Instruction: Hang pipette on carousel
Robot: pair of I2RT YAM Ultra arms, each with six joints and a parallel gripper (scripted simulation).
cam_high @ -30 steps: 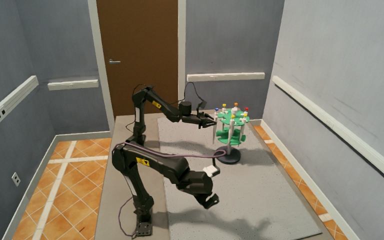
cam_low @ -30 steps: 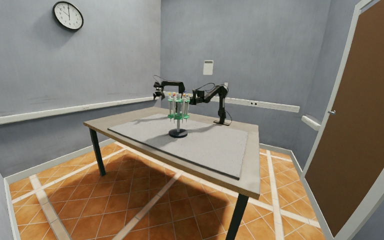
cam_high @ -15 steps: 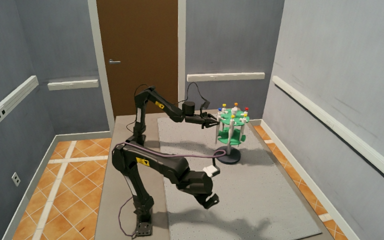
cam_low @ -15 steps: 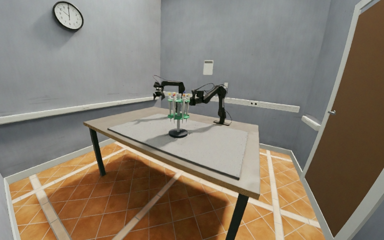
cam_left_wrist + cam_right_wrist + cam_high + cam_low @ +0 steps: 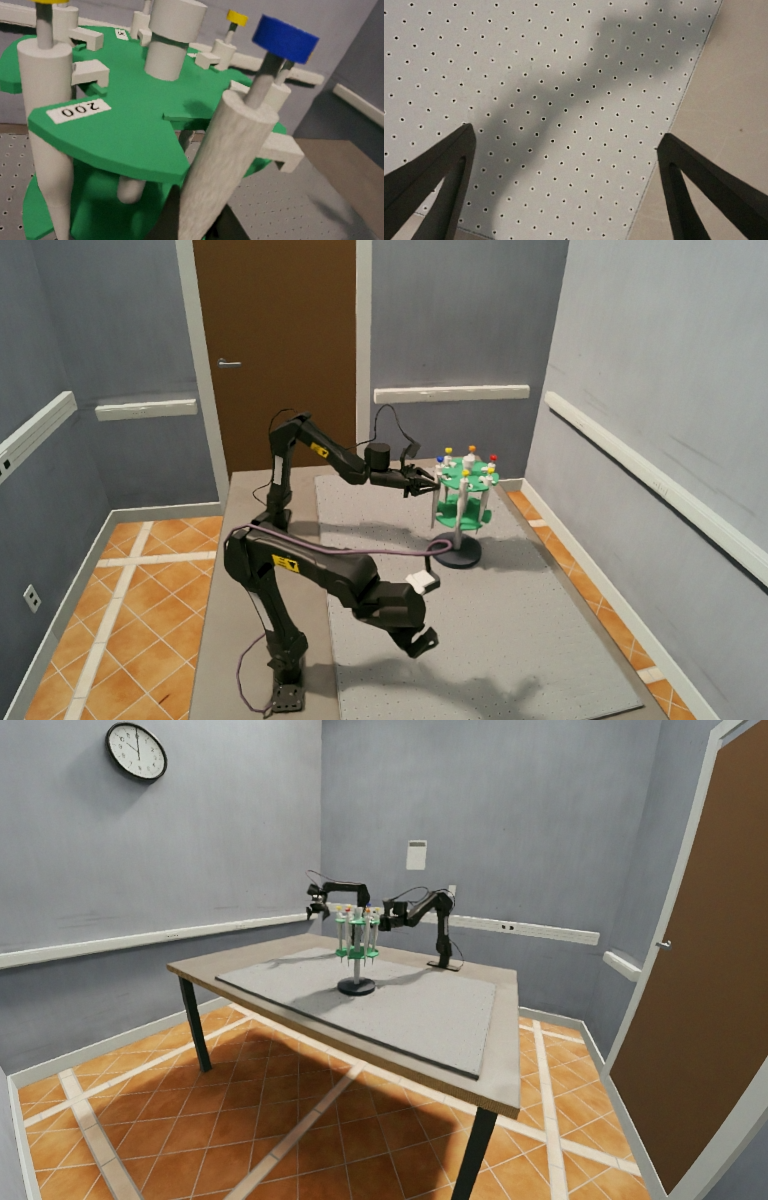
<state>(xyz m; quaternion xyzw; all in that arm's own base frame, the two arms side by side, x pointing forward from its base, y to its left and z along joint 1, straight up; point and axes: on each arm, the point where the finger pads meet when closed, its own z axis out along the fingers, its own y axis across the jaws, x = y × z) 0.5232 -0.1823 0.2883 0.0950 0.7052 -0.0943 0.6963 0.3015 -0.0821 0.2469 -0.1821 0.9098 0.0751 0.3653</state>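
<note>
My left gripper is now 10 mm to the left of the pipette and 30 mm above it.
</note>
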